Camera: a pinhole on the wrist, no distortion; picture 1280 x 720 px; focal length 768.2 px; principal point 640.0 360.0 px. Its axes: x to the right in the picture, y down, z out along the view. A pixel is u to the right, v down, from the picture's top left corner.
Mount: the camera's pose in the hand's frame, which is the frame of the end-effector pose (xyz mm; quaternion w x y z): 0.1 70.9 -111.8 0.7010 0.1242 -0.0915 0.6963
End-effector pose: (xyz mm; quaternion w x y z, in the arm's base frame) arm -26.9 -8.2 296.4 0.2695 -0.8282 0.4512 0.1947
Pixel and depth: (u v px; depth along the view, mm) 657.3 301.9 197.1
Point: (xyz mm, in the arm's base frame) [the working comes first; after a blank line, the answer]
In the camera's frame: 4.4 -14.9 197.1

-34.0 17.1 219.0
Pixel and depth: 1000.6 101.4 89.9
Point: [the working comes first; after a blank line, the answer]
In the camera's frame: 42.2 -30.3 89.9

-79.3 -77.5 265.5
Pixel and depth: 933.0 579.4 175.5
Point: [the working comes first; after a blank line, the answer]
In the camera's frame: 66.9 50.1 175.5

-124.1 30.1 236.9
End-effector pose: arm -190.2 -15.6 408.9 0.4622 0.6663 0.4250 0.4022
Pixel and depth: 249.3 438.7 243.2
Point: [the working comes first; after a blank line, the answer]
In the camera's frame: -123.7 24.9 243.2

-140.8 -27.7 270.5
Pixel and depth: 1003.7 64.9 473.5
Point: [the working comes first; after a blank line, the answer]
In the camera's frame: 224.2 -181.9 473.5

272.2 38.5 475.1
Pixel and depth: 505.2 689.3 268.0
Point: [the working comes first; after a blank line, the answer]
In the camera's frame: -47.0 114.9 268.0

-108.4 -137.8 308.1
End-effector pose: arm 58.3 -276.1 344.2 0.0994 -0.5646 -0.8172 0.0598
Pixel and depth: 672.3 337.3 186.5
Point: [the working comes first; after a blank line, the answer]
In the camera's frame: 7.8 -5.5 186.5

58.0 -254.1 274.8
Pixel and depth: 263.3 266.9 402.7
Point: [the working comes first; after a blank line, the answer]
In the camera's frame: -197.5 -48.8 402.7

-229.5 -297.9 196.1
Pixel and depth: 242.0 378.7 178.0
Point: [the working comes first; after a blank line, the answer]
In the camera's frame: -92.2 4.3 178.0

-13.9 -298.5 329.9
